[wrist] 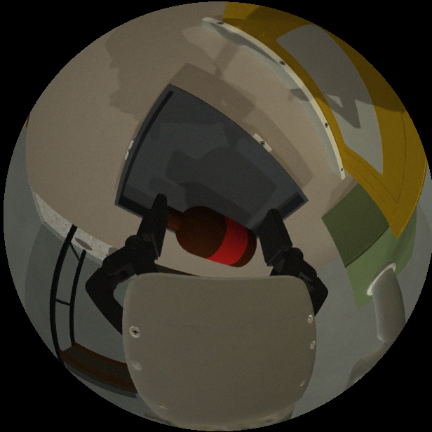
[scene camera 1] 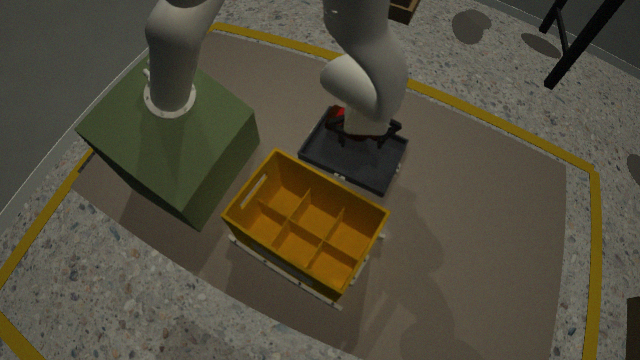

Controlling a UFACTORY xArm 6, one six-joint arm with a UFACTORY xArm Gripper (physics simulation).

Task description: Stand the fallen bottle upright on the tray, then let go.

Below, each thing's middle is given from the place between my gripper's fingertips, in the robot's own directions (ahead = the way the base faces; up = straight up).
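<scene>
That dark brown bottle [wrist: 200, 230] is 50 mm below my hand, and it's also 70 mm to the left of my hand and 50 mm behind it.
</scene>
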